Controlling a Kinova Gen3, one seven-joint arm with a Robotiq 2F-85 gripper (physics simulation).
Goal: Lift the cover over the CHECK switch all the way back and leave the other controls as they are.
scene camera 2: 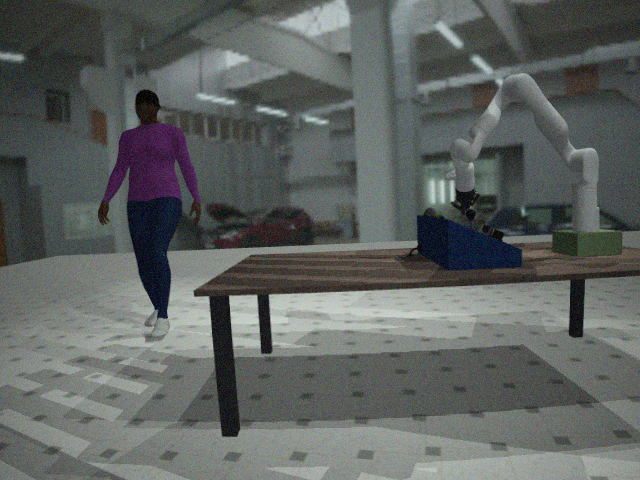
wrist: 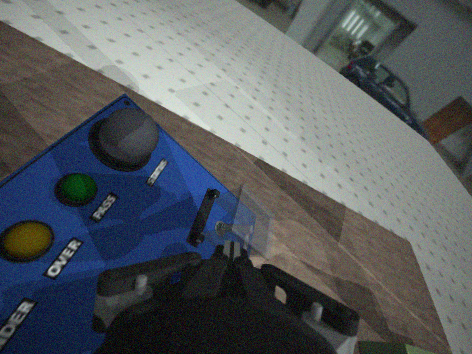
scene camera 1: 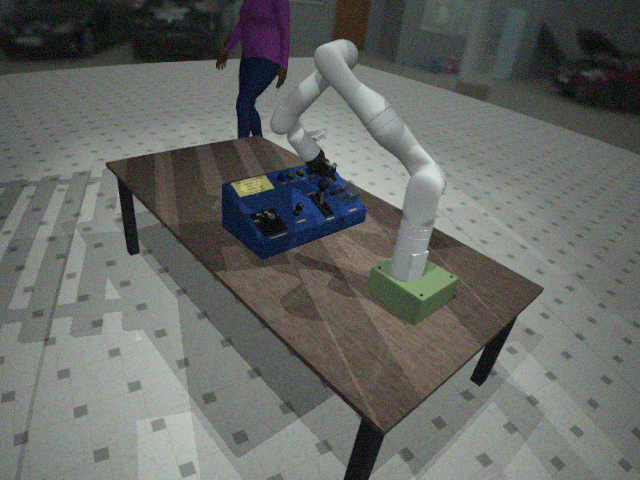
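Seen in the pictures: gripper, fingertip midpoint: [scene camera 2: 465, 214] [wrist: 230, 251] [scene camera 1: 334, 181]; arm's base at its link origin: [scene camera 2: 584, 231] [scene camera 1: 404, 271].
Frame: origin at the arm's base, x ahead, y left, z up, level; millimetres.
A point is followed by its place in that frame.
Observation:
The blue control panel [scene camera 1: 290, 224] @(x 394, y 177, z -15 mm) [scene camera 2: 461, 248] @(x 540, y 347, z -17 mm) [wrist: 140, 225] @(x 561, y -32, z 41 mm) lies on the wooden table [scene camera 1: 347, 324] @(x -42, y 222, z -91 mm). In the wrist view a clear hinged cover [wrist: 256, 225] @(x 451, y -101, z 57 mm) stands tilted up over a small metal toggle switch [wrist: 221, 228] at the panel's right edge, next to a black hinge bar [wrist: 202, 218] @(x 510, y -91, z 15 mm). My gripper [wrist: 230, 251] @(x 474, y -44, z 82 mm) [scene camera 1: 324, 170] [scene camera 2: 468, 210] @(x 474, y -44, z 82 mm) is shut and empty. Its fingertips sit right at the cover's lower edge, over the panel's back right corner. The CHECK label is hidden.
On the panel are a grey knob [wrist: 126, 137] @(x 610, y -67, z 104 mm), a green PASS button [wrist: 76, 187] @(x 610, y -15, z 84 mm), a yellow label [scene camera 1: 252, 185] @(x 566, y 247, z 67 mm) and a black lever [scene camera 1: 323, 190] @(x 451, y 17, z 65 mm). The arm's green base [scene camera 1: 413, 290] @(x -83, y 36, z 1 mm) stands on the table. A person in purple [scene camera 1: 261, 62] [scene camera 2: 151, 190] walks beyond the table.

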